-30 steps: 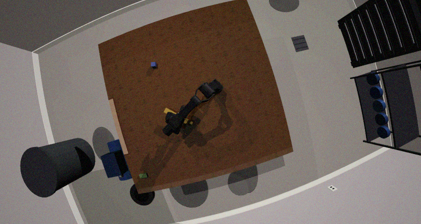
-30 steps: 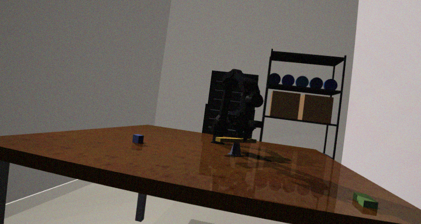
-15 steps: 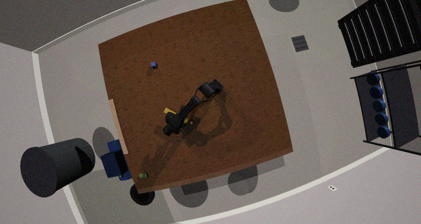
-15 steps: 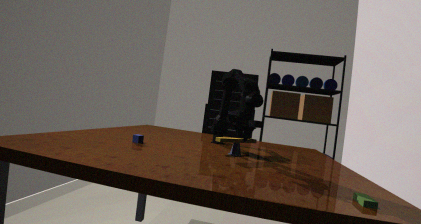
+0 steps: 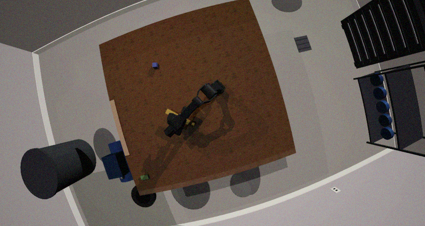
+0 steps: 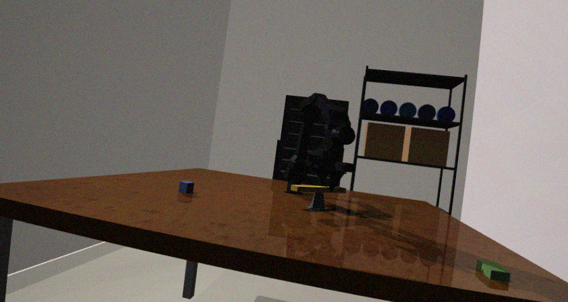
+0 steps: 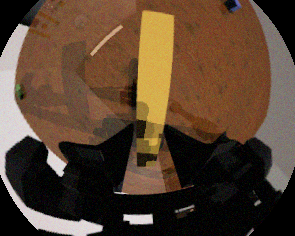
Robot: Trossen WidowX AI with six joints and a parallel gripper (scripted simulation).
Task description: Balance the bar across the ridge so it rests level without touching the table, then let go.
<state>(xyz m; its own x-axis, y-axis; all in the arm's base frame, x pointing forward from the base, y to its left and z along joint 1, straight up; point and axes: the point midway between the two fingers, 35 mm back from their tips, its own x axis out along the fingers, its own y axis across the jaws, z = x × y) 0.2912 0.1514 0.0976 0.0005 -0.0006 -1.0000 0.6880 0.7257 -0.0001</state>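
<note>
My gripper tip is 2 cm short of the yellow bar and 2 cm to the left of it. Also, from my gripper tip: blue cube: 11 cm ahead, 45 cm to the right, 5 cm below; then green block: 45 cm ahead, 35 cm to the left, 6 cm below.
</note>
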